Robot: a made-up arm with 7 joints.
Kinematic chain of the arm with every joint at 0, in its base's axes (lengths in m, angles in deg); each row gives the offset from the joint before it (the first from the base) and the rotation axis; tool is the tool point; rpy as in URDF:
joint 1: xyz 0.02 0 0.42 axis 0.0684 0.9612 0.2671
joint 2: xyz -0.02 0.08 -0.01 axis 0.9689 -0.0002 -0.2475
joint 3: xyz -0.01 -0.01 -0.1 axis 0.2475 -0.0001 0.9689
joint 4: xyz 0.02 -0.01 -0.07 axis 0.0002 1 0
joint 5: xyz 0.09 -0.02 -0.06 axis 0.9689 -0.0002 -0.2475
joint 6: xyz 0.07 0.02 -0.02 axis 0.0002 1 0
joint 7: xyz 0.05 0 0 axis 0.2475 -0.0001 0.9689
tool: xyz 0 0 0.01 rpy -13.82 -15.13 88.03
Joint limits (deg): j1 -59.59..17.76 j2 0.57..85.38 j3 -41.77..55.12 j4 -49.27..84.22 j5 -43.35..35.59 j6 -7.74..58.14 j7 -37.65..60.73
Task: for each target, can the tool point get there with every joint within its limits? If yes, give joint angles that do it. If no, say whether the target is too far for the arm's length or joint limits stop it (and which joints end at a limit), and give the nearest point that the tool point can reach.
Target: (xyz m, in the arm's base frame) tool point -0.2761 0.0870 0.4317
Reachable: no: joint limits stop it (at a limit: joint 1, joint 3, joint 4, joint 5, joint 6, joint 7) | nearest point -0.2270 0.1603 0.1093 | short by 0.334 m
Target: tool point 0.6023 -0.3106 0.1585
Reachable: no: too far | nearest point 0.3496 -0.1189 0.2483 | short by 0.330 m
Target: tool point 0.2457 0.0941 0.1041
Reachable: yes | joints -15.49 14.94 -7.07 26.69 4.13 31.57 -15.98
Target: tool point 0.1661 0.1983 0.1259
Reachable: yes | joints 3.81 13.84 18.85 16.73 6.77 2.25 -20.84
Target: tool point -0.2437 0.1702 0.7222
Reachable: no: joint limits stop it (at a limit: joint 1, joint 2, joint 3, joint 5, joint 6, joint 7) | nearest point 0.0396 0.1411 0.6395 | short by 0.297 m
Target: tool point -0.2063 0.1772 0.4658
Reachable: no: joint limits stop it (at a limit: joint 1, joint 2, joint 3, joint 4, joint 6, joint 7) | nearest point 0.0320 0.0949 0.6031 | short by 0.287 m
